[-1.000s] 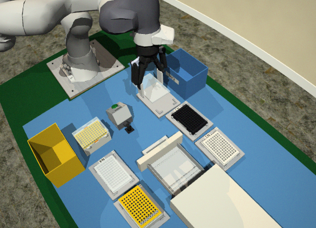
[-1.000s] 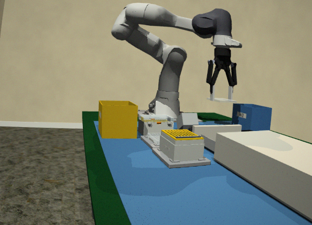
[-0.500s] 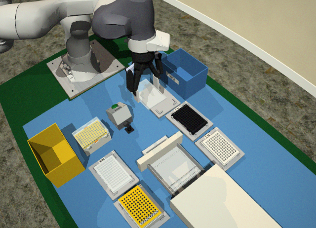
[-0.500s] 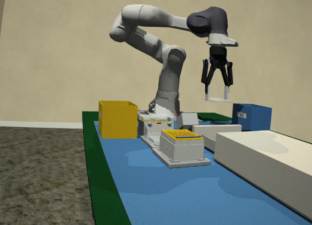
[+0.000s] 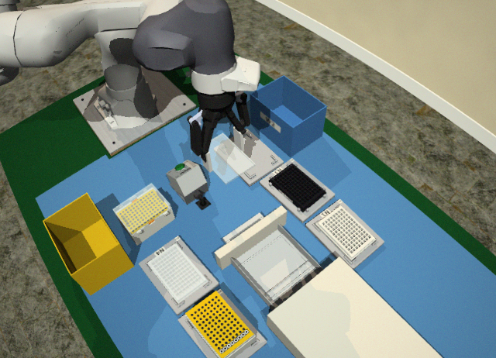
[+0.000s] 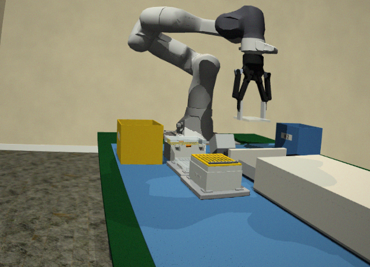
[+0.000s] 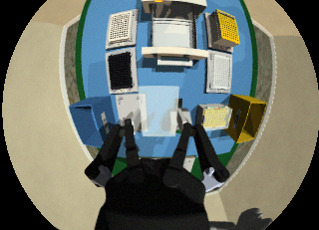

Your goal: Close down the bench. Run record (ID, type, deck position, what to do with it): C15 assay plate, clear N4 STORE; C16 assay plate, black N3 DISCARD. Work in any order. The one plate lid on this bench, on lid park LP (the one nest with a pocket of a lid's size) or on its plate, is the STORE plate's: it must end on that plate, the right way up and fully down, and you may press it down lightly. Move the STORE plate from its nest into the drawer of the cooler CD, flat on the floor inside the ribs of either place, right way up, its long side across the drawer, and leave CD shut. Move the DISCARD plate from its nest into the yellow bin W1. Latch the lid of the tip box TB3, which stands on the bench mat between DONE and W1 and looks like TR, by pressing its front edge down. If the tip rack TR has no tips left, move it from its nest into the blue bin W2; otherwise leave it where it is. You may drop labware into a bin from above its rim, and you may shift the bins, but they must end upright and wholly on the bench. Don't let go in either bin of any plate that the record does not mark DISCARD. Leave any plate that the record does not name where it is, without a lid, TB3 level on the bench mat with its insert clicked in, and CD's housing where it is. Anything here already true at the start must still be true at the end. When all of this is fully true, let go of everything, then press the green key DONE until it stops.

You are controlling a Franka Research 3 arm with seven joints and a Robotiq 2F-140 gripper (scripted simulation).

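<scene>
My gripper is now 70 mm short of the nest N4, 250 mm to the left of it and 160 mm above it. Round my hand: green DONE key: 120 mm behind, 50 mm to the right, 100 mm below; plate lid: 20 mm below; lid park: 30 mm behind, 120 mm to the left, 160 mm below.
</scene>
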